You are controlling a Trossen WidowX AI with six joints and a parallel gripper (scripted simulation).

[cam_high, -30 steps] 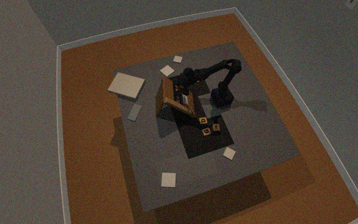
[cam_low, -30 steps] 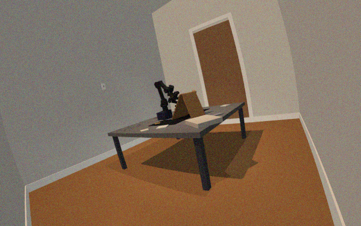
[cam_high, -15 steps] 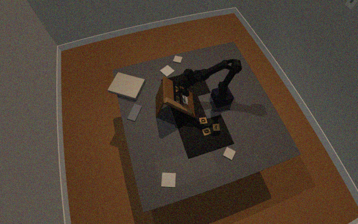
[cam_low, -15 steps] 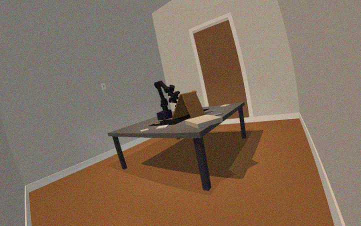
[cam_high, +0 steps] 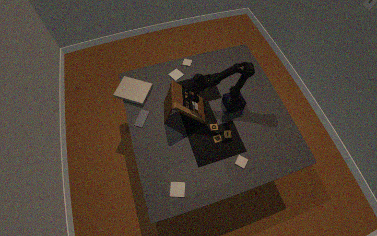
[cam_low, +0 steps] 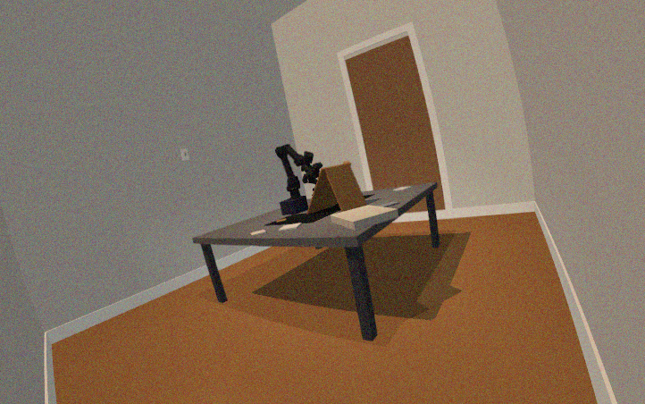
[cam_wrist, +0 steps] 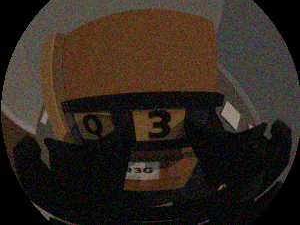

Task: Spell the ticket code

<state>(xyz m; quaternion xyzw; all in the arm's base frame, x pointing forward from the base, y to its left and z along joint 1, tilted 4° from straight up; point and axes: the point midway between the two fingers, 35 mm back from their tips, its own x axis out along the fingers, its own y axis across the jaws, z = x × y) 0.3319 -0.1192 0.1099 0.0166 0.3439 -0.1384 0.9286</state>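
My gripper tip is 80 mm above the white ticket, 50 mm to the right of it and 50 mm past it. The rest, counted from my gripper tip: black mat (170 mm below, 150 mm behind, 130 mm to the left); then grey slab (370 mm ahead, 170 mm below, 20 mm to the right); then letter tile (260 mm behind, 170 mm below, 160 mm to the right).
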